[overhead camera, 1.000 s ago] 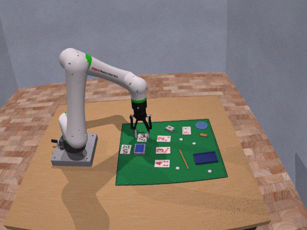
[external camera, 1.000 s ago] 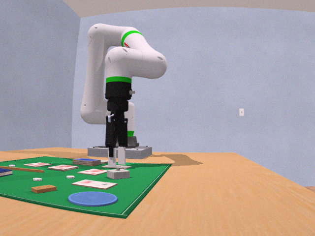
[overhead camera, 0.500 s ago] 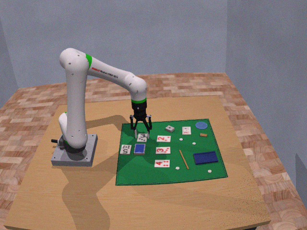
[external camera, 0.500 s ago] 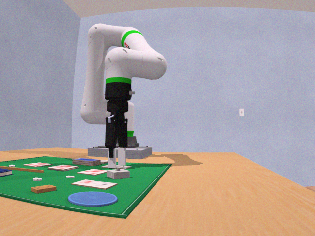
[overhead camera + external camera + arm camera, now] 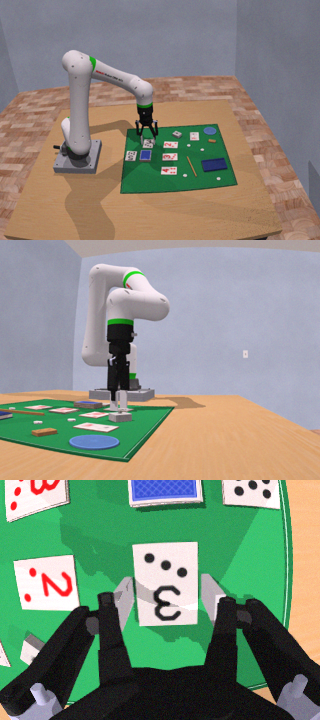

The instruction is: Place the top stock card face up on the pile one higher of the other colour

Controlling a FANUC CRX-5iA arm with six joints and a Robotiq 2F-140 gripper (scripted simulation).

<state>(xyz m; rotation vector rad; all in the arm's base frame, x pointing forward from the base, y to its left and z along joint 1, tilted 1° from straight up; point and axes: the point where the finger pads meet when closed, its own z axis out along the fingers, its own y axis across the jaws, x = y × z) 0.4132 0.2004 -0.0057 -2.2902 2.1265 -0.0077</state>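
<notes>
Now: hand 19 cm short of the green card cloth, 9 cm to the left of it and 4 cm above it. From my hand the other things lie so: wooden stick: 29 cm ahead, 19 cm to the right, 3 cm below; then black 5: 14 cm to the right, 8 cm behind, 3 cm below; then grey knobbed block: 17 cm ahead, 10 cm to the left, 1 cm below.
</notes>
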